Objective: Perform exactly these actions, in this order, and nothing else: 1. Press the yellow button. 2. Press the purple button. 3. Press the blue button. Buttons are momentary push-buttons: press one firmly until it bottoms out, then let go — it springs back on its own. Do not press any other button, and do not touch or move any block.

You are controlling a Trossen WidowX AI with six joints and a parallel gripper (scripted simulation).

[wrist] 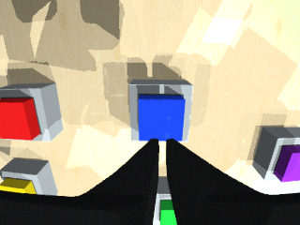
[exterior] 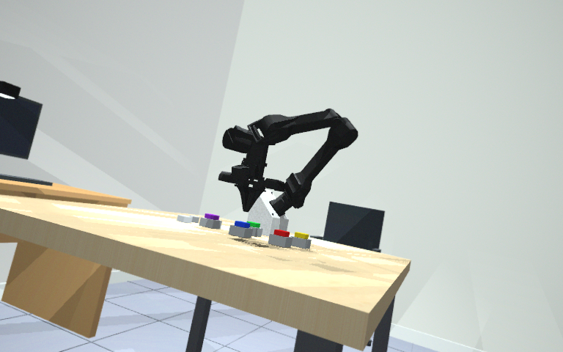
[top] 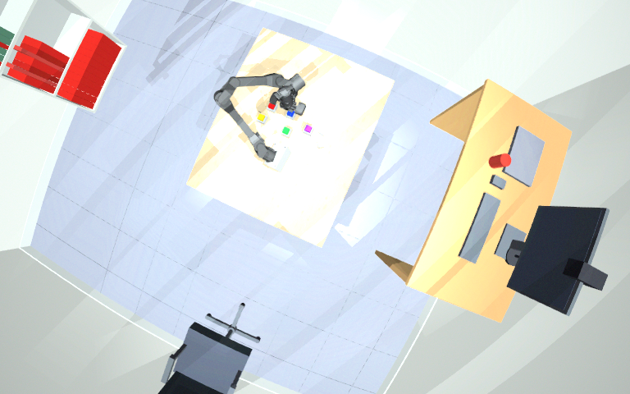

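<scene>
My gripper tip is 40 mm above the blue button. From my gripper tip the other things lie so: green button (110 mm behind, 10 mm to the right, 40 mm below); then red button (10 mm ahead, 120 mm to the left, 40 mm below); then purple button (60 mm behind, 130 mm to the right, 40 mm below).
</scene>
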